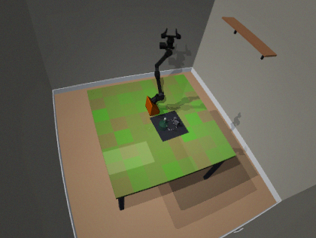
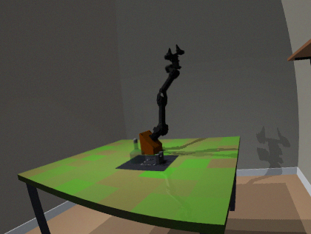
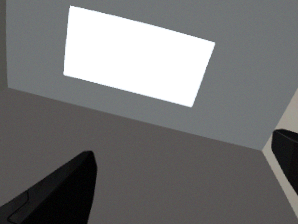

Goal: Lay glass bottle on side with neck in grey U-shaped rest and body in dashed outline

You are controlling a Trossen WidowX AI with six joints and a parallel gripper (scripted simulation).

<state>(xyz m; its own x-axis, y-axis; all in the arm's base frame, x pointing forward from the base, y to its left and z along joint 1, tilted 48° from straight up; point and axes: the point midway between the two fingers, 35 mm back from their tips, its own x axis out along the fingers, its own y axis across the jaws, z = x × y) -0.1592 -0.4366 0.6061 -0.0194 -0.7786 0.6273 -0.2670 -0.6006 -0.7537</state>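
The green glass bottle lies 760 mm below my gripper tip, 520 mm ahead of it and 100 mm to the right of it. From my gripper tip the other things lie so: dark mat 850 mm below, 500 mm ahead, 20 mm to the right.
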